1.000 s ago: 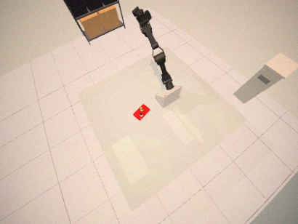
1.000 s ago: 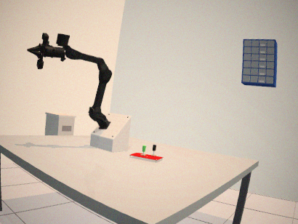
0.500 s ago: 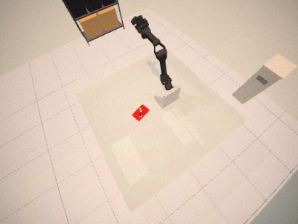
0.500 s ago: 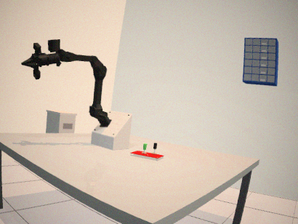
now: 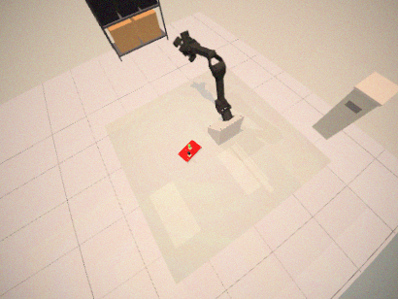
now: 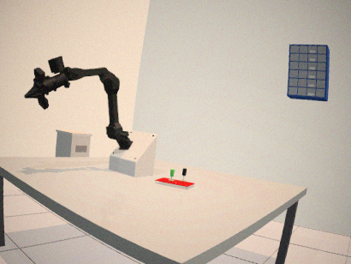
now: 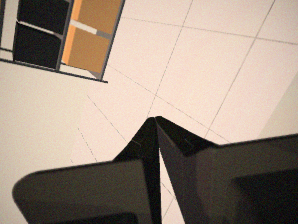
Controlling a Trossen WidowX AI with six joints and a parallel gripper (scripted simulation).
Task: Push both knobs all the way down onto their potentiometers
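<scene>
Right now the green knob is 42 cm ahead of my gripper tip, 55 cm to the left of it and 27 cm below it. Also, from my gripper tip: black knob: 46 cm ahead, 60 cm to the left, 26 cm below.
</scene>
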